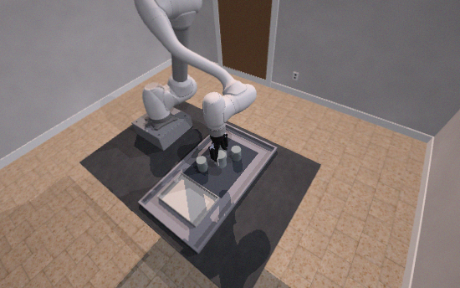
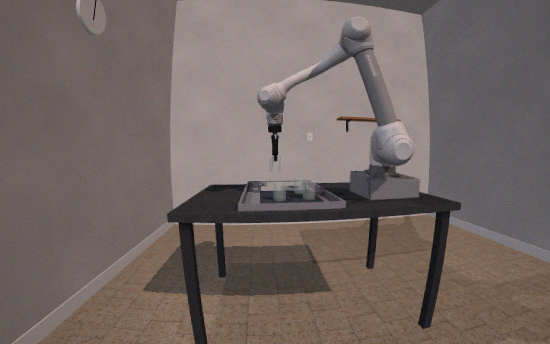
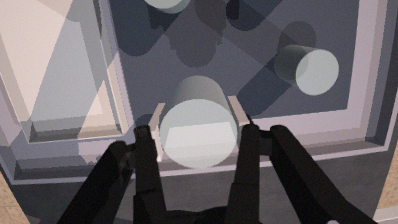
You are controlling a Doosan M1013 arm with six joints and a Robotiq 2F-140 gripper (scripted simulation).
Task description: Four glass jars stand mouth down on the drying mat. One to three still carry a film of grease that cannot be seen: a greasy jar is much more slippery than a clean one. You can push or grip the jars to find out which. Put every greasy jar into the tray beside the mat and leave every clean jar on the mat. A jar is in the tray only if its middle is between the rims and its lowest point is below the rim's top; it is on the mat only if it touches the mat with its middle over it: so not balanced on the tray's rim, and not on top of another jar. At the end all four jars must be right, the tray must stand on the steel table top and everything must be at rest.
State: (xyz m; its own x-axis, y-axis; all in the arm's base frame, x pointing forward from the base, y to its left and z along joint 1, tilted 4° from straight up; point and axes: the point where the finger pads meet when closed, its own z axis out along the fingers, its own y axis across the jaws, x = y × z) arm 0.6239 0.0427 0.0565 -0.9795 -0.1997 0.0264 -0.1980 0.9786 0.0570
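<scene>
Now: hand 20 mm past the tray, 250 mm to the left of it and 180 mm above it. The rest, counted from my hand: dark drying mat 80 mm behind, 60 mm to the left, 190 mm below.
</scene>
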